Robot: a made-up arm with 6 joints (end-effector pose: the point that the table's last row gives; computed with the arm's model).
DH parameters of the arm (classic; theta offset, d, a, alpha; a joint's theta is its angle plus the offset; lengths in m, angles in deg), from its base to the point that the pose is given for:
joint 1: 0 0.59 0.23 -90
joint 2: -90 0 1.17 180
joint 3: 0 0 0.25 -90
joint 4: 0 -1.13 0 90
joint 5: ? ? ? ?
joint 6: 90 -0.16 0 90
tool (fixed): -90 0 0 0
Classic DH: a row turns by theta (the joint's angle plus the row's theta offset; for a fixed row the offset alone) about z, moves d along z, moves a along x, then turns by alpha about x.
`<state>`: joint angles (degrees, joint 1 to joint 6).
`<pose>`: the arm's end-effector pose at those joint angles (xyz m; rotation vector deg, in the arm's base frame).
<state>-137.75 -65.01 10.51 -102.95 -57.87 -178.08</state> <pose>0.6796 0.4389 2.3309 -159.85 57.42 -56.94</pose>
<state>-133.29 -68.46 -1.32 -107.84 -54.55 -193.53</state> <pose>0.5363 0.3884 2.2590 -138.15 33.67 -66.43</pose>
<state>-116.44 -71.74 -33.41 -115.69 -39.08 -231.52</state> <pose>0.1167 0.0306 1.9649 -66.20 -11.39 -75.95</pose>
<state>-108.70 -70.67 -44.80 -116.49 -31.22 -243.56</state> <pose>0.0252 -0.1570 1.7883 -38.13 -19.02 -76.44</pose>
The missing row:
joint 5: 0 0 0 -90
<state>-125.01 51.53 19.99 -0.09 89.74 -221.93</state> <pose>-1.3336 -1.9035 1.0758 82.38 -99.96 75.70</pose>
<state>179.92 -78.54 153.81 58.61 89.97 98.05</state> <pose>1.3429 -0.1385 -0.2759 -22.68 71.52 -90.92</pose>
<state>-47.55 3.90 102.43 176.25 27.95 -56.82</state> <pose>-0.0316 0.0418 2.9886 -125.72 1.88 -100.03</pose>
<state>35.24 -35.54 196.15 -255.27 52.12 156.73</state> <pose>-0.9203 -0.5006 0.4432 40.85 139.92 -92.36</pose>
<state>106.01 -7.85 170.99 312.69 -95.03 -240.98</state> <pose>0.1765 -1.0401 1.6297 -0.96 -135.02 -23.42</pose>
